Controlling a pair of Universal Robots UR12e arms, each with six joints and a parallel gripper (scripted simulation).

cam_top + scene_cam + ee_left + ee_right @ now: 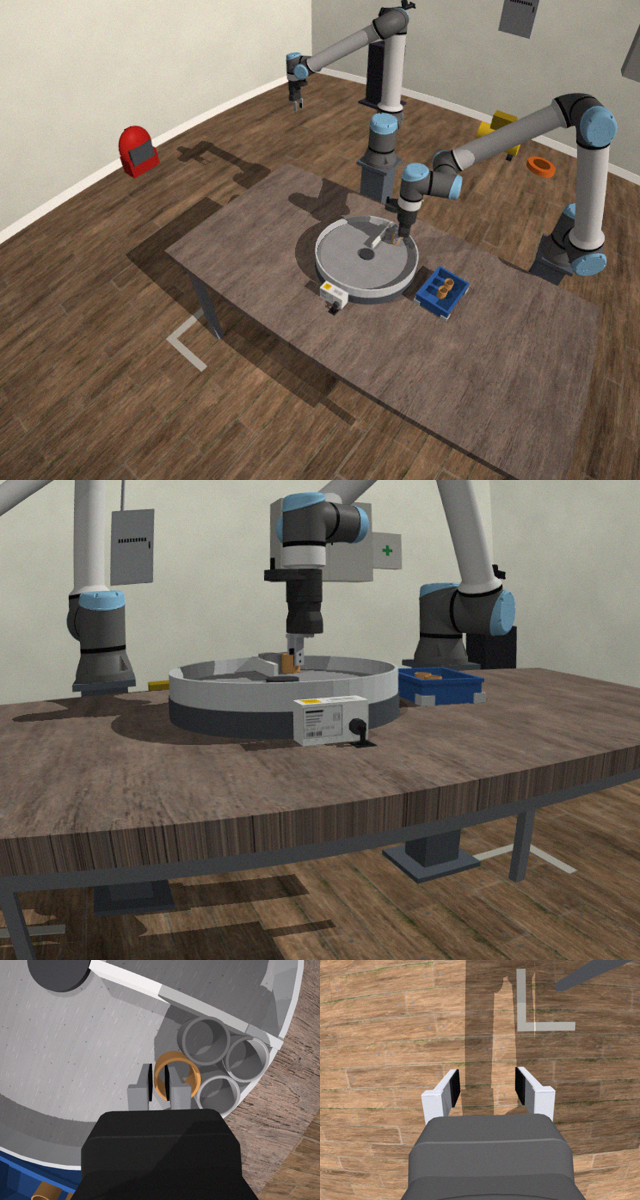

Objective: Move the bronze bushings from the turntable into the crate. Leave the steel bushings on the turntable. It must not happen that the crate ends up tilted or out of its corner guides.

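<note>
The blue crate lies 28 cm to the left of my left hand, 6 cm below it and 6 cm ahead of it. Round my left hand: turntable: 13 cm ahead, 5 cm to the right, 3 cm below.
</note>
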